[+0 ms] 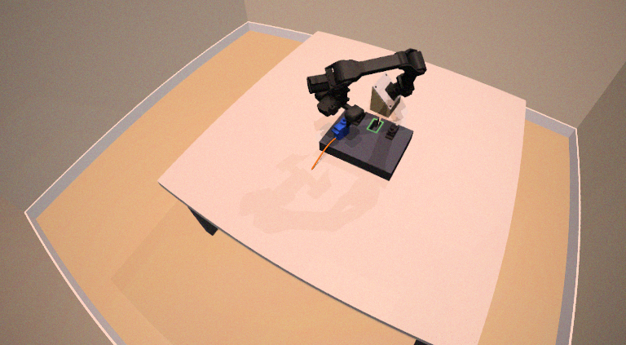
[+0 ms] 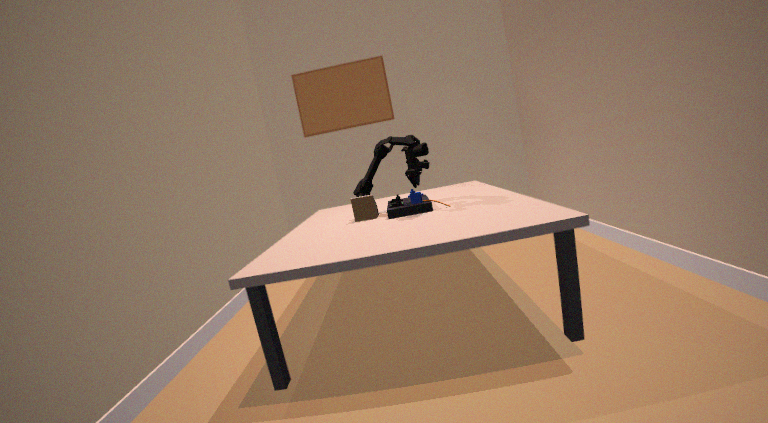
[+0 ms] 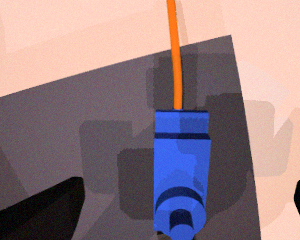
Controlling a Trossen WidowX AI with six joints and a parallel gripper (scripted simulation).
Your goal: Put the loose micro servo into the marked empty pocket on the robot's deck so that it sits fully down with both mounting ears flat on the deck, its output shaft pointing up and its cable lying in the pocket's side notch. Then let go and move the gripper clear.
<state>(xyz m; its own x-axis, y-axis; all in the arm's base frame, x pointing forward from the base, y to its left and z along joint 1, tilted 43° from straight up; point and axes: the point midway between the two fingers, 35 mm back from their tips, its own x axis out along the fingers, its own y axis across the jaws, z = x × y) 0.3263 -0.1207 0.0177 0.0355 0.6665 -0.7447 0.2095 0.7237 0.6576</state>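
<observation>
Right now my gripper tip is 110 mm above the dark deck, 100 mm to the right of it and 20 mm past it.
</observation>
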